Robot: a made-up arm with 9 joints. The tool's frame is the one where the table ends. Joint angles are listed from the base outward.
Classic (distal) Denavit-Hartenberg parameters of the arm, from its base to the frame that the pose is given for. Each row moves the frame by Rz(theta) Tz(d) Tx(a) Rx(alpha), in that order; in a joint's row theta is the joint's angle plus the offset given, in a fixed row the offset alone. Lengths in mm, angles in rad.
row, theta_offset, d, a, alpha
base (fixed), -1.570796, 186.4, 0, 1.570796
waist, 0, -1.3, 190.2, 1.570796
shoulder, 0, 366.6, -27.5, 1.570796
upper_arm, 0, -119.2, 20.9, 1.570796
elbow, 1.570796, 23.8, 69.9, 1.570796
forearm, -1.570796, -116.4, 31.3, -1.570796
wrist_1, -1.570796, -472, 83.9, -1.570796
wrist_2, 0, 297.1, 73.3, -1.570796
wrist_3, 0, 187, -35.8, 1.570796
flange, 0.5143, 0, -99.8, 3.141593
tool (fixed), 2.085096, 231.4, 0, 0
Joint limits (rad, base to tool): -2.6..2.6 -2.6..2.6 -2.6..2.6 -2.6..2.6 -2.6..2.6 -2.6..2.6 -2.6..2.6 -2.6..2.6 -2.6..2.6
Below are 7 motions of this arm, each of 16 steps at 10 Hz.
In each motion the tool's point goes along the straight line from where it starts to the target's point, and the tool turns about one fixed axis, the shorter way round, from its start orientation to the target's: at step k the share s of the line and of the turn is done. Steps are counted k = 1, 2, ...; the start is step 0. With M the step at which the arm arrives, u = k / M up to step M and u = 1 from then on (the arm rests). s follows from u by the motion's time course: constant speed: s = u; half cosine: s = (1 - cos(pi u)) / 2; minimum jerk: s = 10 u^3 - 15 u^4 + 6 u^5.
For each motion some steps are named. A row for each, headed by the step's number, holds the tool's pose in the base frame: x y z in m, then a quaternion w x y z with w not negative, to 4 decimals.
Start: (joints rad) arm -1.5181 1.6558 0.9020 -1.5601 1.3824 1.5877 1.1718 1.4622 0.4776
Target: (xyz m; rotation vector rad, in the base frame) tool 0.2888 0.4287 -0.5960 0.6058 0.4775 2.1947
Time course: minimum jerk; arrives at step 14
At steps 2, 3, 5, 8, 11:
2: 0.2678 0.5070 -0.4169 0.4348 -0.0576 -0.6096 0.6603
3: 0.2688 0.5033 -0.4253 0.4414 -0.0426 -0.5783 0.6848
5: 0.2726 0.4891 -0.4578 0.4591 0.0153 -0.4493 0.7662
8: 0.2809 0.4582 -0.5285 0.4547 0.1381 -0.1311 0.8701
11: 0.2873 0.4343 -0.5833 0.4112 0.2218 0.1286 0.8747

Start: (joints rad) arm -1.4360 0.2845 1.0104 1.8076 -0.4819 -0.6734 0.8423 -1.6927 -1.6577
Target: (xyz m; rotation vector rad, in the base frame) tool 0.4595 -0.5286 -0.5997 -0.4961 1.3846 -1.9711
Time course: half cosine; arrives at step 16
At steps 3, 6, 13, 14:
3: 0.0292 0.6428 -0.7456 0.2293 -0.2502 0.9197 -0.1973
6: 0.1347 0.3558 -0.7099 0.2683 -0.2464 0.8610 -0.3549
13: 0.4199 -0.4208 -0.6131 0.3313 -0.2003 0.5810 -0.7159
14: 0.4416 -0.4799 -0.6058 0.3332 -0.1948 0.5536 -0.7379

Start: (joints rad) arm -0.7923 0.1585 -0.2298 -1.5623 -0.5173 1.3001 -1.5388 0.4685 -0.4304
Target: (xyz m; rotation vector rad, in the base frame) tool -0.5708 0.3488 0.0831 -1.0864 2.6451 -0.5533
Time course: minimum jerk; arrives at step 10
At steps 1, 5, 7, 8, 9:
1: 0.1643 0.6220 0.1756 0.8363 0.1176 -0.4378 -0.3083
5: -0.2001 0.4866 0.1298 0.4548 0.3034 -0.8338 -0.0769
7: -0.4499 0.3937 0.0983 0.0780 0.3650 -0.9217 0.1055
8: -0.5279 0.3648 0.0885 0.0461 -0.3705 0.9138 -0.1599
9: -0.5645 0.3512 0.0839 0.1042 -0.3707 0.9043 -0.1845

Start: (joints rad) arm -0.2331 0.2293 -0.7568 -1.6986 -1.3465 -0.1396 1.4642 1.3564 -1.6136
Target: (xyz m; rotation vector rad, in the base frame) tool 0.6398 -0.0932 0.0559 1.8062 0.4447 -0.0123
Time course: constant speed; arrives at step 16
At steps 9, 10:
9: 0.4912 0.0691 -0.0359 0.4912 0.7714 0.3702 -0.1629
10: 0.5124 0.0459 -0.0227 0.5087 0.7757 0.3460 -0.1408

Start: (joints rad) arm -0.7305 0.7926 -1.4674 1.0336 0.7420 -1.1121 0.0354 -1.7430 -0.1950
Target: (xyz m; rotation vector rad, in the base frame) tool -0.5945 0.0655 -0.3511 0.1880 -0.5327 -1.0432
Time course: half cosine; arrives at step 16
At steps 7, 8, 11, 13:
7: -0.4343 -0.1754 -0.0214 0.9697 0.2442 -0.0035 -0.0096
8: -0.4605 -0.1361 -0.0752 0.9692 0.2233 -0.0464 -0.0932
11: -0.5349 -0.0241 -0.2285 0.9190 0.1532 -0.1648 -0.3237
13: -0.5719 0.0315 -0.3046 0.8682 0.1138 -0.2195 -0.4303

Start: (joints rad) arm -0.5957 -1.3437 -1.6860 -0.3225 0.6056 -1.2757 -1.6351 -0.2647 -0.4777
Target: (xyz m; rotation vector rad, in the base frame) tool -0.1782 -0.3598 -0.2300 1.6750 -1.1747 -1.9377
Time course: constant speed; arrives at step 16
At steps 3, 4, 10, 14, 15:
3: -0.0909 -0.3289 -0.5354 0.3782 -0.8835 0.1134 0.2519
4: -0.0976 -0.3313 -0.5119 0.3414 -0.8809 0.1421 0.2954
10: -0.1379 -0.3455 -0.3710 0.0972 -0.7911 0.2984 0.5251
14: -0.1648 -0.3550 -0.2770 0.0758 0.6660 -0.3797 -0.6376
15: -0.1715 -0.3574 -0.2535 0.1187 0.6276 -0.3964 -0.6595

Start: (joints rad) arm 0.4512 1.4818 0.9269 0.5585 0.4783 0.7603 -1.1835 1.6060 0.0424
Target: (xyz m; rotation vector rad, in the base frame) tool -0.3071 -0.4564 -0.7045 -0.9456 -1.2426 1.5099
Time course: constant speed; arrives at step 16
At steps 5, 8, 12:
5: 0.2878 -0.1053 -0.6594 0.3588 -0.5474 -0.7560 0.0020
8: 0.1256 -0.2010 -0.6717 0.4090 -0.5279 -0.7215 0.1829
12: -0.0908 -0.3287 -0.6881 0.4523 -0.4719 -0.6345 0.4124

